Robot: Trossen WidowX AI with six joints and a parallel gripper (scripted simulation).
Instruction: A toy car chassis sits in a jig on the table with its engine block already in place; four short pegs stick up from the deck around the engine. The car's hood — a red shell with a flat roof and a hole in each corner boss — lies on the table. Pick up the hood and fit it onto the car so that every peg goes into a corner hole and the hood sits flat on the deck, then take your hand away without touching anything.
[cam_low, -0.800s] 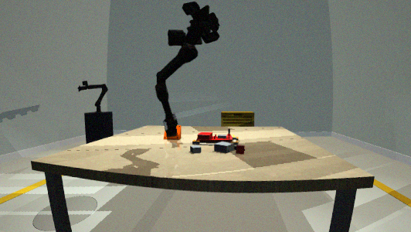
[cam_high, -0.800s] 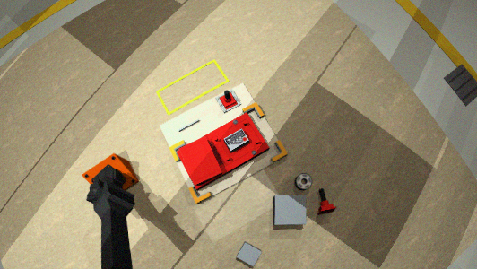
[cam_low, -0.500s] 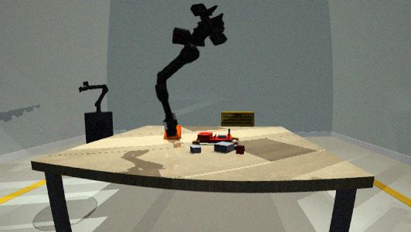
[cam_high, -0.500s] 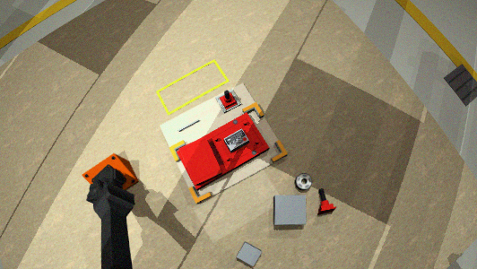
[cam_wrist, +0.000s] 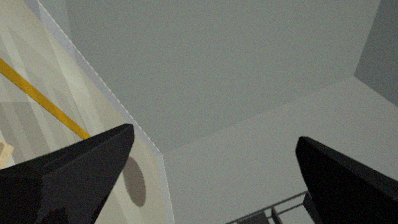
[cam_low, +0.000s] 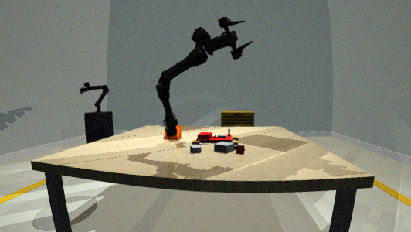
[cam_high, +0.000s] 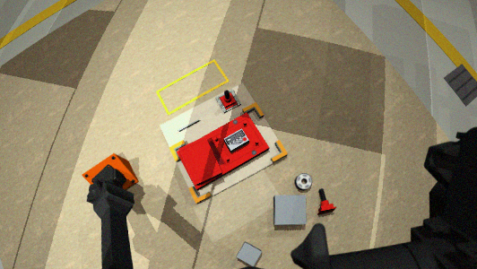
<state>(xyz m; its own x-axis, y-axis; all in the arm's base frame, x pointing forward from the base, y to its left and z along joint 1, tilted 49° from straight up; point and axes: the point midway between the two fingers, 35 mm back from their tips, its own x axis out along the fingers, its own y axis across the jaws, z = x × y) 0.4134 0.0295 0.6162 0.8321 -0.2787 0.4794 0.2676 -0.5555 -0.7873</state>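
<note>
Right now my gripper tip is 490 mm above the red hood, 350 mm to the right of it and 170 mm past it. From my gripper tip the other things lie so: pale jig plate 520 mm below, 360 mm to the left, 100 mm behind; then grey engine block 500 mm below, 350 mm to the left, 80 mm behind.
</note>
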